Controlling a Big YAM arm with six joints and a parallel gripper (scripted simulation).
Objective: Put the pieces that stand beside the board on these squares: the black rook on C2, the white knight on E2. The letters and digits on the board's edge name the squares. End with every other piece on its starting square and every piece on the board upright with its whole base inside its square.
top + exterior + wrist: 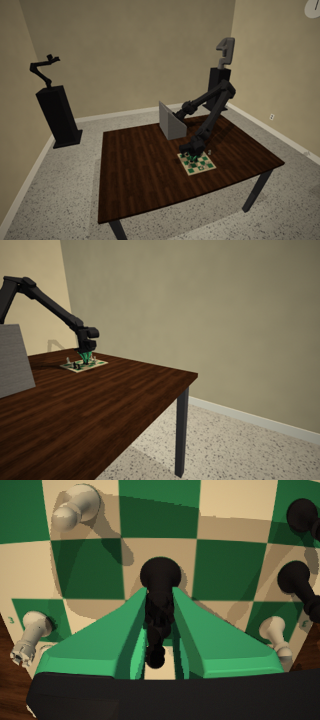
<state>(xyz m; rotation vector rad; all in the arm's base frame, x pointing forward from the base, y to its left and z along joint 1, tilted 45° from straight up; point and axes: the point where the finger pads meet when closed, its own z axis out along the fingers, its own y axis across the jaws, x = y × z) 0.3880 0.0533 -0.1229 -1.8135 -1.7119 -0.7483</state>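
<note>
Right now my hand is 10 mm to the left of the black rook and 10 mm above it. The rest, counted from my hand: green-and-cream chessboard 30 mm to the left, 30 mm below; white knight 30 mm behind, 170 mm to the left, 10 mm below.
</note>
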